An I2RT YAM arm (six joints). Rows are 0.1 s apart.
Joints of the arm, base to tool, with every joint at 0 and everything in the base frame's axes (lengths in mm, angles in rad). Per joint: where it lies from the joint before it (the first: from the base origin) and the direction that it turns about. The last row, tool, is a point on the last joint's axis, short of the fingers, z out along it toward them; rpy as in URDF.
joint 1: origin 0.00 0.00 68.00 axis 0 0 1
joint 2: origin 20.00 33.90 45.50 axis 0 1 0
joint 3: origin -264.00 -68.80 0.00 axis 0 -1 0
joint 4: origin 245.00 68.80 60.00 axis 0 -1 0
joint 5: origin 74.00 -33.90 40.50 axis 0 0 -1
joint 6: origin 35.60 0.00 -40.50 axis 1 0 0
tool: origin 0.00 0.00 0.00 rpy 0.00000 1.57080 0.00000
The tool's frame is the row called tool.
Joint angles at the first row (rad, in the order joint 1, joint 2, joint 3, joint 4, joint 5, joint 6):
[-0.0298 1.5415 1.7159 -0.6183 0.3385 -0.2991]
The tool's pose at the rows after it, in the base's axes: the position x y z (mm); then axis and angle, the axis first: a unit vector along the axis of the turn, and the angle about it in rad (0 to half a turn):
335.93 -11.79 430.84 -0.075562 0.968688 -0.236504 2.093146
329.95 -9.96 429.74 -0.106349 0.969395 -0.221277 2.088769
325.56 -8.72 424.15 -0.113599 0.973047 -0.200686 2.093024
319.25 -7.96 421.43 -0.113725 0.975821 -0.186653 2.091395
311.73 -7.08 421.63 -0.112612 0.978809 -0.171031 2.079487
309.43 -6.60 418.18 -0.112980 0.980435 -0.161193 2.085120
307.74 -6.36 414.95 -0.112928 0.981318 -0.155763 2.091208
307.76 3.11 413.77 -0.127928 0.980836 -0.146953 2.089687
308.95 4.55 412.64 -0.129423 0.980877 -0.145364 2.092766
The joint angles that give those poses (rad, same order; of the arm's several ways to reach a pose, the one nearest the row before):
[-0.0062 1.5212 1.6903 -0.6151 0.2760 -0.3365]
[-0.0061 1.4967 1.6642 -0.6151 0.2248 -0.3665]
[-0.0061 1.4762 1.6285 -0.6151 0.1900 -0.3563]
[-0.0061 1.4506 1.5971 -0.6151 0.1695 -0.3425]
[-0.0061 1.4221 1.5724 -0.6151 0.1457 -0.3252]
[-0.0061 1.4117 1.5533 -0.6164 0.1324 -0.3165]
[-0.0062 1.4036 1.5364 -0.6160 0.1258 -0.3114]
[0.0247 1.4029 1.5321 -0.6155 0.1266 -0.3110]
[0.0294 1.4069 1.5321 -0.6154 0.1276 -0.3096]

